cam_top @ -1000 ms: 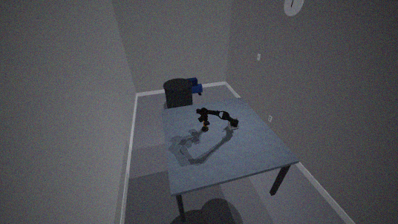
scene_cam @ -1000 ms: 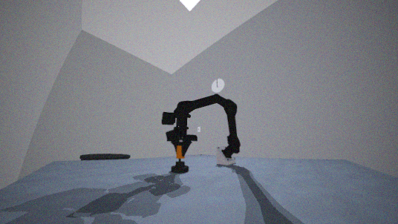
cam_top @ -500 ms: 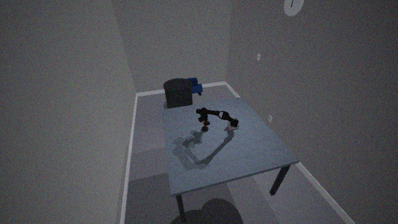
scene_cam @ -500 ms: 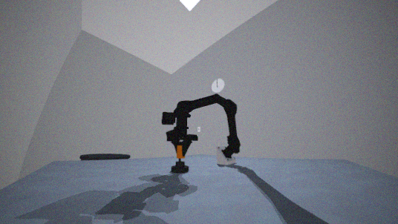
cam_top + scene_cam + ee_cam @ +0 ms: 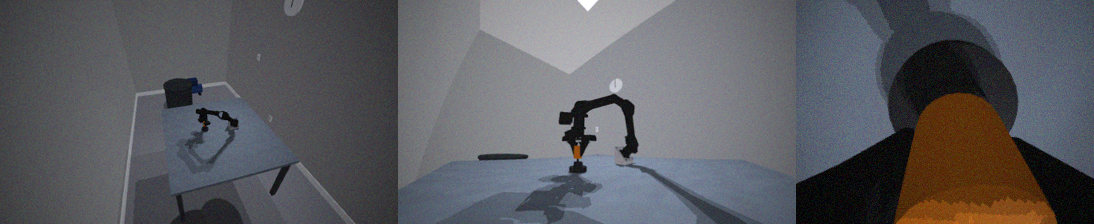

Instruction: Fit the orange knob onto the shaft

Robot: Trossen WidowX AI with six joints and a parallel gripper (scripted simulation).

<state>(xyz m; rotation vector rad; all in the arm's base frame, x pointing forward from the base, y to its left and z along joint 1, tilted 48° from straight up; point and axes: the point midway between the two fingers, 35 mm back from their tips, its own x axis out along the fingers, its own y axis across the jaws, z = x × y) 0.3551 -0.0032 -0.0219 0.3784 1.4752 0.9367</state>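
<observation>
Now: gripper tip 4 cm above the dark round pedestal. Round my gripper tip: orange knob (2 cm above).
</observation>
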